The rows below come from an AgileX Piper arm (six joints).
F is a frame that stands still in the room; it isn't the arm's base.
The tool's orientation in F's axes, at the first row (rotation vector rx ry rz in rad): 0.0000, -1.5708, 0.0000
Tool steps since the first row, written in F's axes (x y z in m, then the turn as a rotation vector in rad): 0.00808, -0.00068, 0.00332, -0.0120, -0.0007, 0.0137; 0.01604, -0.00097, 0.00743, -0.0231, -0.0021, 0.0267; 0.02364, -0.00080, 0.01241, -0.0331, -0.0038, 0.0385; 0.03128, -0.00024, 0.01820, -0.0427, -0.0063, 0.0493; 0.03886, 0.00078, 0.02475, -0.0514, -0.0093, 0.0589
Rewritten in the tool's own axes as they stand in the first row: 0.00332, -0.00068, -0.00808, 0.0137, -0.0007, 0.0120; 0.00743, -0.00097, -0.01604, 0.0267, -0.0021, 0.0231; 0.01241, -0.00080, -0.02364, 0.0385, -0.0038, 0.0331; 0.01820, -0.00024, -0.03128, 0.0493, -0.0063, 0.0427; 0.02475, 0.00078, -0.03886, 0.0589, -0.0093, 0.0514
